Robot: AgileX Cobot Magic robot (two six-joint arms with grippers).
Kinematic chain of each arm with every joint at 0, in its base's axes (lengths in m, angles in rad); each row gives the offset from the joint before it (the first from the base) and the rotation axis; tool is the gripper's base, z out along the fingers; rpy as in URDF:
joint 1: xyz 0 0 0.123 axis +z
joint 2: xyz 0 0 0 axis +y
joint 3: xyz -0.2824 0 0.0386 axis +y
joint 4: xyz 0.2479 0 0.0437 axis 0.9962 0 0.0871
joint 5: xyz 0 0 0 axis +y
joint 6: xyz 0.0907 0 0.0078 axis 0.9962 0 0.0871
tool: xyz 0 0 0 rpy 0 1.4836 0
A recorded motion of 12 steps. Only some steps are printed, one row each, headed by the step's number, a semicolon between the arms.
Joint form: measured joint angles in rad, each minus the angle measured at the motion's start. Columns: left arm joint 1, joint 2, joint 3, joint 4, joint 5, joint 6; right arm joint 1, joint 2, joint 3, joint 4, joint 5, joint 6.
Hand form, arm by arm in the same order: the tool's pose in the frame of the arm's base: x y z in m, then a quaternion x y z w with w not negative. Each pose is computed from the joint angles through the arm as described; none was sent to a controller.
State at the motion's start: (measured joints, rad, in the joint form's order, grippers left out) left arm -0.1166 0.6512 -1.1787 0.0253 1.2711 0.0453; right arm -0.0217 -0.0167 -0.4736 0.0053 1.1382 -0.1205
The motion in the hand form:
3: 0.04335 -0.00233 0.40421 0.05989 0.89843 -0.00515 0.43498; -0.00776 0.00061 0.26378 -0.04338 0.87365 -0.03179 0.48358
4: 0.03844 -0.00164 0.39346 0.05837 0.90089 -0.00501 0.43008; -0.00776 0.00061 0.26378 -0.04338 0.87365 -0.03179 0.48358
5: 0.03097 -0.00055 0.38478 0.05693 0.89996 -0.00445 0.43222; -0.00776 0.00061 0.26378 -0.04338 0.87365 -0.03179 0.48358
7: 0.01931 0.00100 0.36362 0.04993 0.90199 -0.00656 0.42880; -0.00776 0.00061 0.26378 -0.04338 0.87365 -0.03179 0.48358
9: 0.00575 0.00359 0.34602 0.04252 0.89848 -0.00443 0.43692; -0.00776 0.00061 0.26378 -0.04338 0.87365 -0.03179 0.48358
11: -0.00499 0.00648 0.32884 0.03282 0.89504 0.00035 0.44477; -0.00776 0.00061 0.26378 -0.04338 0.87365 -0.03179 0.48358
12: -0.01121 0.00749 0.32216 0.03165 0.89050 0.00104 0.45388; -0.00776 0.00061 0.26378 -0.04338 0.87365 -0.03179 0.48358
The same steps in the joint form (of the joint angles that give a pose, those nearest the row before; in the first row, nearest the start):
3: -0.0002 -0.1116 0.1264 0.0061 0.0000 -0.0237; 0.0000 0.0000 0.0000 0.0000 -0.0018 0.0000
4: 0.0001 -0.1464 0.1721 0.0073 0.0000 -0.0272; 0.0000 0.0000 0.0000 0.0000 -0.0018 0.0000
5: 0.0001 -0.1892 0.2102 0.0098 0.0000 -0.0297; 0.0000 0.0000 0.0000 0.0000 -0.0018 0.0000
7: 0.0001 -0.2700 0.2966 0.0119 0.0021 -0.0452; 0.0000 0.0000 0.0000 0.0000 -0.0018 0.0000
9: 0.0000 -0.3595 0.3664 0.0233 0.0043 -0.0589; 0.0000 0.0000 0.0000 0.0000 -0.0018 0.0000
11: 0.0000 -0.4426 0.4313 0.0419 0.0060 -0.0762; 0.0000 0.0000 0.0000 0.0000 -0.0018 0.0000
12: 0.0000 -0.4869 0.4554 0.0451 0.0061 -0.0770; 0.0000 0.0000 0.0000 0.0000 -0.0018 0.0000

